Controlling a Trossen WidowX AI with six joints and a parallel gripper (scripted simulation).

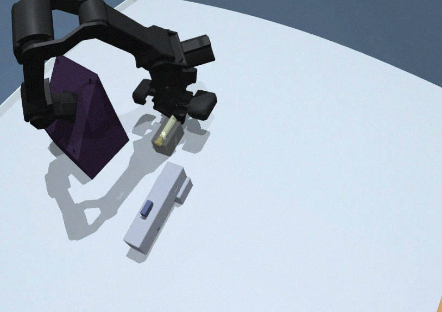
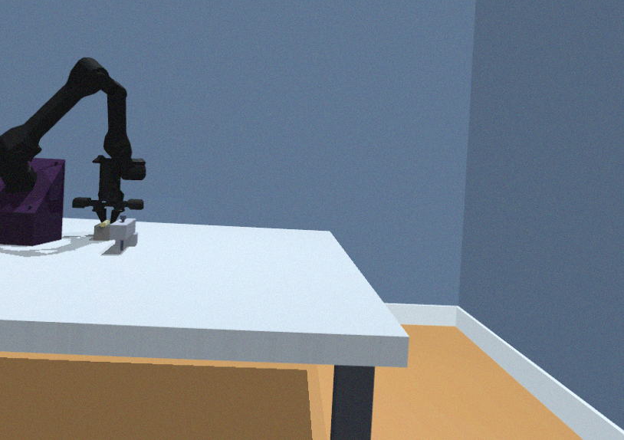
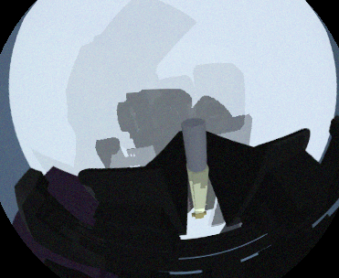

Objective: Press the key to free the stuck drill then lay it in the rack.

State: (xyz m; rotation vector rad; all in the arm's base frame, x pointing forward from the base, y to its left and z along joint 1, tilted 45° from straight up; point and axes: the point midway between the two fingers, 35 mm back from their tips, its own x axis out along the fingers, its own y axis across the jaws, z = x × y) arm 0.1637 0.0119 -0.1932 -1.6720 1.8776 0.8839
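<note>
Right now my gripper tip is 4 cm to the left of the drill and 3 cm below it. Round my gripper tip: grey rack (5 cm to the right, 1 cm above); blue key (9 cm ahead, 24 cm to the right, 4 cm above); long housing (9 cm ahead, 21 cm to the right, 3 cm above).
</note>
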